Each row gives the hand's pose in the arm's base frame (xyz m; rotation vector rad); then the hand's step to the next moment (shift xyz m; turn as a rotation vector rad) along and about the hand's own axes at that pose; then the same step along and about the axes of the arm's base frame.
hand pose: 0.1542 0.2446 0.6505 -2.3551 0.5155 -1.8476
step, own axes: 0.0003 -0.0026 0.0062 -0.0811 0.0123 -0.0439
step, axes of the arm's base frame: 0.0065 0.0016 -0.0006 -0.0611 0.0204 -0.0671
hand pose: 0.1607 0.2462 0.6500 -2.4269 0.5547 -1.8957
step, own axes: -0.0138 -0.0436 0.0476 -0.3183 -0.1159 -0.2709
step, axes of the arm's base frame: 0.0537 0.0350 -0.0158 -0.2888 0.2541 -0.2004
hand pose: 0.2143 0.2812 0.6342 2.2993 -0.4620 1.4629
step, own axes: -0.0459 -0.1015 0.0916 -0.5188 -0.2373 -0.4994
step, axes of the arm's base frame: 0.1006 0.0485 -0.0913 -0.4940 0.4841 -0.3106
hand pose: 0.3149 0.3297 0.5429 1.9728 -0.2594 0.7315
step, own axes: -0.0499 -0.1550 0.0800 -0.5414 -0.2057 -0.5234
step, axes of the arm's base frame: 0.0635 0.0027 -0.1699 -0.5359 0.4862 -0.2928
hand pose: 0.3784 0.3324 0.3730 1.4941 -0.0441 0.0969
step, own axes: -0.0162 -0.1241 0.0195 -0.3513 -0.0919 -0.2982
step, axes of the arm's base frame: -0.0041 -0.0292 -0.1232 -0.3503 0.2773 -0.1455
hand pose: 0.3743 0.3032 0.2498 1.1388 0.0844 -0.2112
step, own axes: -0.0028 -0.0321 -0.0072 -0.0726 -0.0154 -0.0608
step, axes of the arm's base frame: -0.0092 -0.0060 -0.0311 -0.0717 0.0580 -0.0265
